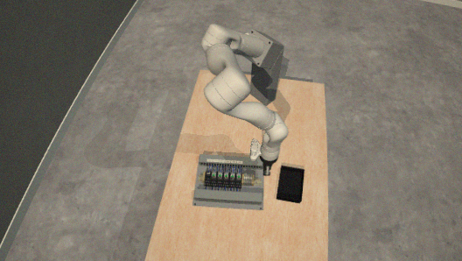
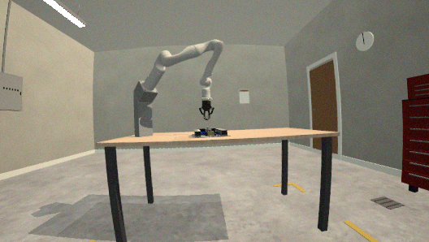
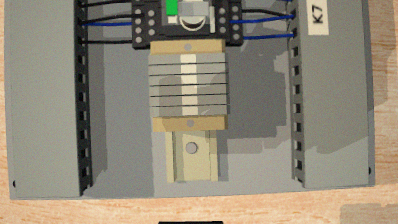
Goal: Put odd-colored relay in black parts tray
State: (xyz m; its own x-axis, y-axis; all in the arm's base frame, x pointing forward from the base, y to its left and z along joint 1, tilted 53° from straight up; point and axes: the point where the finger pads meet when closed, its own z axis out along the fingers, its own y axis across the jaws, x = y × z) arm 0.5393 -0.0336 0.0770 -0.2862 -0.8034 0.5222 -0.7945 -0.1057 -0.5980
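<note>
Now: hand 13 cm above the black parts tray, 12 cm to the right of it and 4 cm short of it. Round my hand: relay 1 cm below; grey relay panel 15 cm to the right, 12 cm below, 5 cm behind.
</note>
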